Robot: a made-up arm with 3 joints. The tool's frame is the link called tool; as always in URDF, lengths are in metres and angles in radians. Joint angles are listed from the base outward. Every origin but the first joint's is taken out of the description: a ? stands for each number. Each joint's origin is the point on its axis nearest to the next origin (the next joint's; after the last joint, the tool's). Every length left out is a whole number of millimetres.
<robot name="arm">
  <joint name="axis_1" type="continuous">
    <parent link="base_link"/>
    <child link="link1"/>
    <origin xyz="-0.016 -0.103 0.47" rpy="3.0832 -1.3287 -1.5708"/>
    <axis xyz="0 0 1"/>
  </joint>
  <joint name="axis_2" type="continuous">
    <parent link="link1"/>
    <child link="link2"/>
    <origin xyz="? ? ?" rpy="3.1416 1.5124 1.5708"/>
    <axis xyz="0 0 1"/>
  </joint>
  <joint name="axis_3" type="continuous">
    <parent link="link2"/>
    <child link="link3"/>
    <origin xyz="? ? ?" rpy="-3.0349 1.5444 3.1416"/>
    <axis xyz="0 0 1"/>
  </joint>
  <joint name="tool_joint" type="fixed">
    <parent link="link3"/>
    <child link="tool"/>
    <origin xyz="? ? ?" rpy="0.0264 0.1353 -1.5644"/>
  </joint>
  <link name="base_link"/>
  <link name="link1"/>
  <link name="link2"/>
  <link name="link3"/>
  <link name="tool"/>
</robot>
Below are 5 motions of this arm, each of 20 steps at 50 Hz.
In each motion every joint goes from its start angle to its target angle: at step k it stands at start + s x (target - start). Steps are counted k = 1, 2, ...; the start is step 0. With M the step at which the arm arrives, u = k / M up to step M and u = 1 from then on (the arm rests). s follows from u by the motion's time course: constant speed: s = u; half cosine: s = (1 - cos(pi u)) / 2; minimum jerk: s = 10 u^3 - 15 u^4 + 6 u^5.
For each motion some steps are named. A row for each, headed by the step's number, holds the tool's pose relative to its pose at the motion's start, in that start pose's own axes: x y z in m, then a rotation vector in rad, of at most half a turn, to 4 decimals.
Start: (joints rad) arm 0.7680 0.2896 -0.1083
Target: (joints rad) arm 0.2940 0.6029 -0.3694
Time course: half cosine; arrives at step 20
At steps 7, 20:
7: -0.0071 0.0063 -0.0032 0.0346 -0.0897 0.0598
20: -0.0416 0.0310 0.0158 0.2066 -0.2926 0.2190

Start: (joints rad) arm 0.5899 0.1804 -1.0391
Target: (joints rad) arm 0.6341 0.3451 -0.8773
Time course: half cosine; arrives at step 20
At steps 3, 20:
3: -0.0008 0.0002 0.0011 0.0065 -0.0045 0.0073
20: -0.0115 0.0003 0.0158 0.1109 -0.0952 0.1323

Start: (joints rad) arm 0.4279 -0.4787 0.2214
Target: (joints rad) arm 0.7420 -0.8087 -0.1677
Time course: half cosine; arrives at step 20
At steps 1, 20:
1: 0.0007 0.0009 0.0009 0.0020 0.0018 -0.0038
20: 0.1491 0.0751 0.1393 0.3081 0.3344 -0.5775

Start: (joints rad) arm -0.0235 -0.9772 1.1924
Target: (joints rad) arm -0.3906 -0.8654 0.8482
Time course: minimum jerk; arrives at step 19
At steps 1, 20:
1: 0.0000 0.0000 0.0000 -0.0003 0.0003 -0.0003
20: 0.0241 -0.0059 -0.0545 -0.2567 0.1918 -0.1964

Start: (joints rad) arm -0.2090 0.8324 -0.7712
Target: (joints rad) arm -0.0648 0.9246 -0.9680
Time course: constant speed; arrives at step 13
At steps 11, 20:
11: 0.1076 0.0329 -0.0078 0.0304 -0.1155 -0.2514
20: 0.1279 0.0362 -0.0076 0.0373 -0.1372 -0.2961

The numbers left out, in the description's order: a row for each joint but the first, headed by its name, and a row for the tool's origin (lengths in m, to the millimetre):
axis_2: -0.064 0.062 0
axis_3: -0.181 0.003 0
tool: 0.27 0.193 0

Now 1 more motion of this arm.
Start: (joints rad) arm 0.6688 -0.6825 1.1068
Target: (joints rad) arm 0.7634 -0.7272 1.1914
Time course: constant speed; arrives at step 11
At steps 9, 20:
9: -0.0043 0.0019 0.0126 0.0589 -0.0326 0.0259
20: -0.0053 0.0022 0.0152 0.0717 -0.0407 0.0319

